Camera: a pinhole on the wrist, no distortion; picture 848 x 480 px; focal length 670.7 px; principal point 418.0 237.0 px. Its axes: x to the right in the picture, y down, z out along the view. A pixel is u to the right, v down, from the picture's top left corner.
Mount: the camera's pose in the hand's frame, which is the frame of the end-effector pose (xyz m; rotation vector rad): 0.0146 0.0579 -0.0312 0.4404 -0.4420 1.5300
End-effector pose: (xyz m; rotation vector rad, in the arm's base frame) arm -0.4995 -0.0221 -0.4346 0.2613 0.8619 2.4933
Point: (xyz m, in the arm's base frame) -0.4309 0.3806 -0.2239
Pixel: 469 53
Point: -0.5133 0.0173 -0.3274
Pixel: 754 125
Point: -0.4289 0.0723 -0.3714
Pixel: 379 332
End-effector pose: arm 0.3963 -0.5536 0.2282 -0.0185 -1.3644 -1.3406
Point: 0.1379 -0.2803 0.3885
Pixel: 777 230
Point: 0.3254 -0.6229 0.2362
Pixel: outside the picture
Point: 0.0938 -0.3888 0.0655
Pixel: 244 452
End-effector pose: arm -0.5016 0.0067 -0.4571 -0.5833 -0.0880 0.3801
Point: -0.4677 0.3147 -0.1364
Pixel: 820 21
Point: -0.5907 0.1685 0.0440
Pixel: 585 295
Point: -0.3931 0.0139 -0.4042
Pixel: outside the picture
